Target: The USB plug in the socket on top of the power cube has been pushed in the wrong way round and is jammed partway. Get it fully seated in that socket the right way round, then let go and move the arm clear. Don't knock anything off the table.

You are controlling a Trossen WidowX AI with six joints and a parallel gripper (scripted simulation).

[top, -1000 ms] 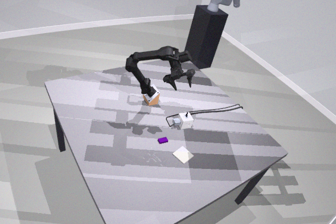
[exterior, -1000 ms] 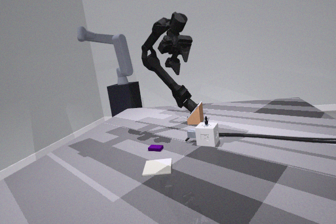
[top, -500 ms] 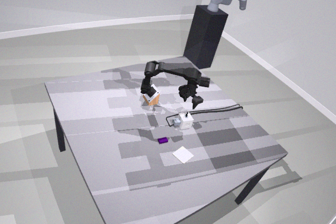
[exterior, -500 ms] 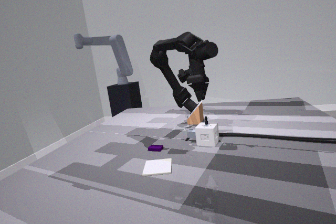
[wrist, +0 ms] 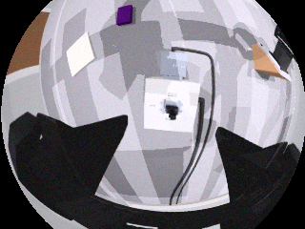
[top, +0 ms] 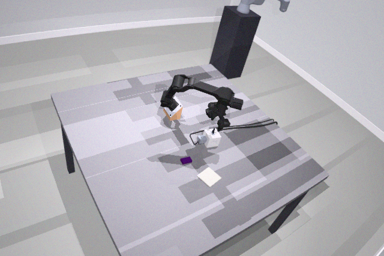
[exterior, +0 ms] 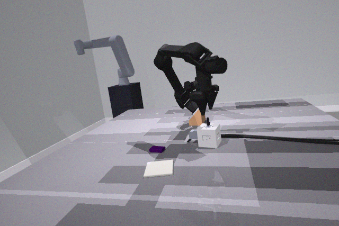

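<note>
Right now the small USB plug is 4 cm below my gripper tip. Round my gripper tip: USB socket (7 cm below); purple block (7 cm ahead, 21 cm to the right, 13 cm below); flat white tile (22 cm ahead, 15 cm to the right, 13 cm below).
</note>
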